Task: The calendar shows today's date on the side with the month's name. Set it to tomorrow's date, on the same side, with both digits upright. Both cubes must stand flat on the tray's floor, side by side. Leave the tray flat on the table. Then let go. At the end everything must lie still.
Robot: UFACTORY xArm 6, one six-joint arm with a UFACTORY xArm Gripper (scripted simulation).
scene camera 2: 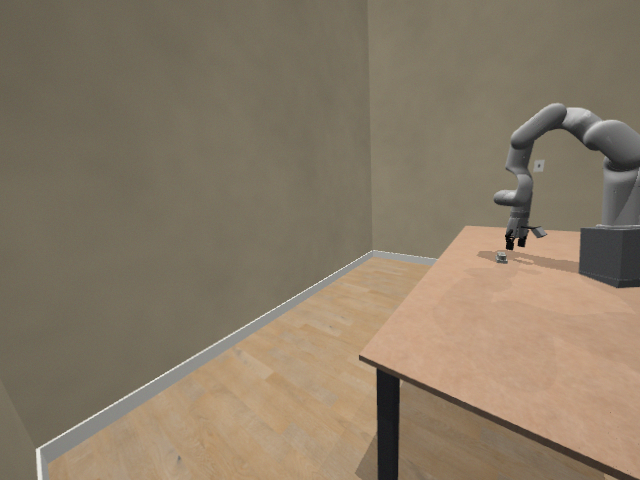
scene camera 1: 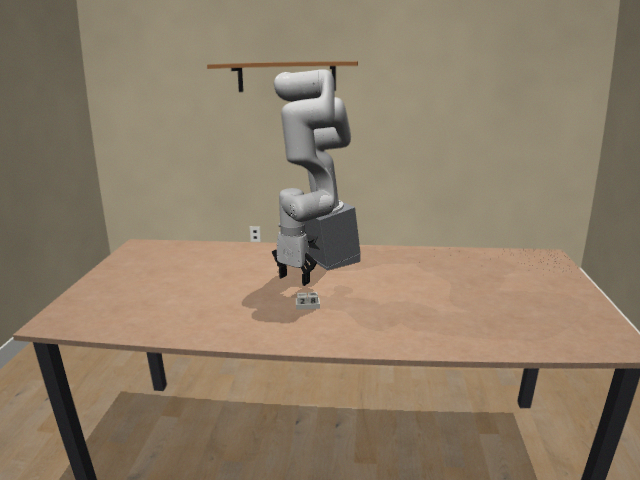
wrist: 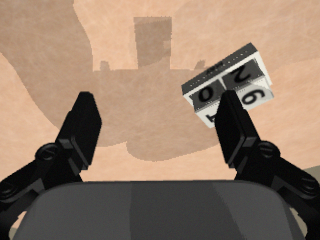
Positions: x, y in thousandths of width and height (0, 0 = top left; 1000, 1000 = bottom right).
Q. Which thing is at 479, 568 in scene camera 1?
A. The gripper.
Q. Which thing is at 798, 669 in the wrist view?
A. The gripper.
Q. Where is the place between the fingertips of the gripper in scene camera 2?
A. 805, 518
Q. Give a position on a calendar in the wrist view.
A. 773, 219
